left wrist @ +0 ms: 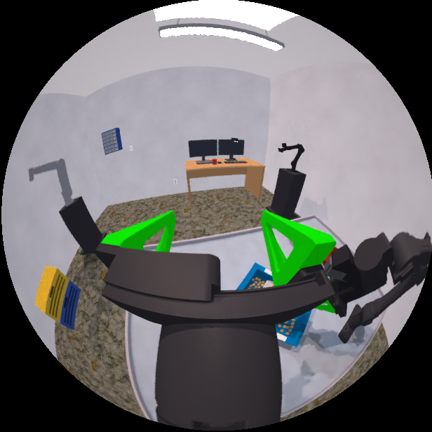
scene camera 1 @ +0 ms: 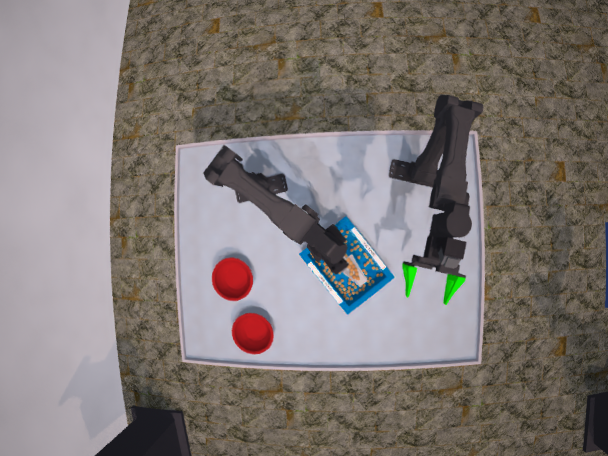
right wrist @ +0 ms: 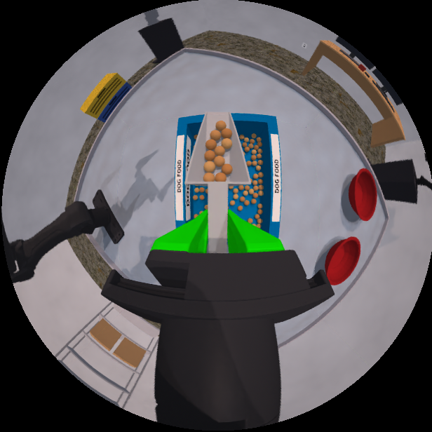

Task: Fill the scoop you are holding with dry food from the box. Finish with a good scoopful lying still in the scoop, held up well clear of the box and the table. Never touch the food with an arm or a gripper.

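Where they show: left gripper, fingertip midpoint: [scene camera 1: 426,300]; left arm's base at its link origin: [scene camera 1: 415,174].
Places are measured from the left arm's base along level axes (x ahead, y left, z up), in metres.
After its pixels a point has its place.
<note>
My right gripper [right wrist: 217,214] is shut on the handle of the pale scoop [right wrist: 217,197] [scene camera 1: 361,280] @(x 0.408, y -0.134, z 0.156 m). The scoop is held level-looking above the blue dog food box [scene camera 1: 348,306] @(x 0.520, y -0.147, z 0.064 m) [right wrist: 272,125] [left wrist: 300,334], clear of its floor. Several orange-brown food pieces [right wrist: 219,150] [scene camera 1: 353,270] @(x 0.382, y -0.166, z 0.156 m) lie in the scoop, reaching from its back wall to near its front. More loose pieces [right wrist: 254,175] lie on the box floor below. In scene camera 1 the right fingers are hidden under the arm. My left gripper [scene camera 1: 427,299] @(x 0.390, y 0.001, z 0.407 m) [left wrist: 217,215] is open and empty, to the right of the box in scene camera 1.
Two red bowls [scene camera 1: 232,279] @(x 0.539, y -0.594, z 0.003 m) [scene camera 1: 252,333] @(x 0.730, y -0.474, z 0.003 m) [right wrist: 362,195] [right wrist: 343,261] stand on the table [scene camera 1: 305,345] @(x 0.723, y -0.264, z 0.000 m), left of the box in scene camera 1. The table has a raised pale rim. The left arm [scene camera 1: 452,165] @(x 0.069, y -0.011, z 0.435 m) stands over the table's right side.
</note>
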